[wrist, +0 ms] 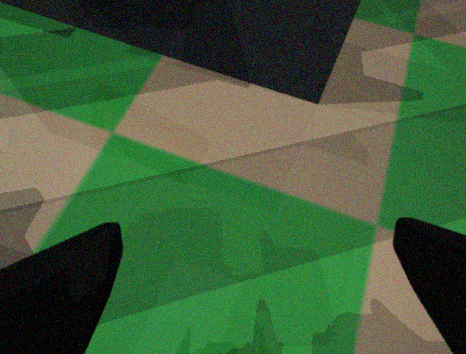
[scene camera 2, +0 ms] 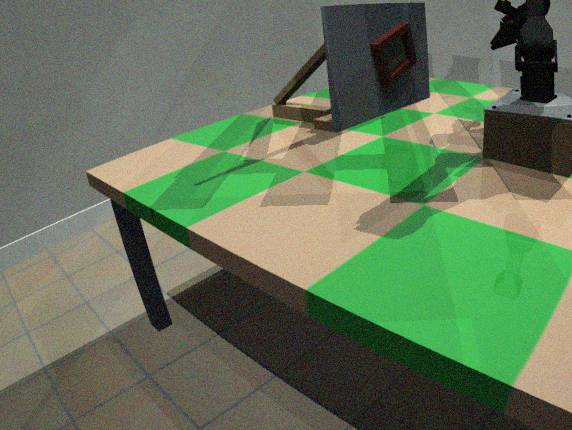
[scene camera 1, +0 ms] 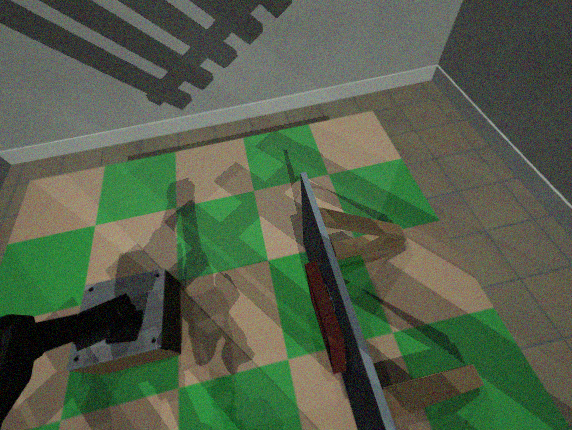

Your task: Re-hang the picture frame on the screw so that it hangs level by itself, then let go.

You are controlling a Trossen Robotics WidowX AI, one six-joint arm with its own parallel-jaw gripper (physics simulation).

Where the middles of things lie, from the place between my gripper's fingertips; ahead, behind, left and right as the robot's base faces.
Labels:
Now: hand 18 cm short of the dark red picture frame (scene camera 1: 331,332), 23 cm to the right of it and 2 cm above it.

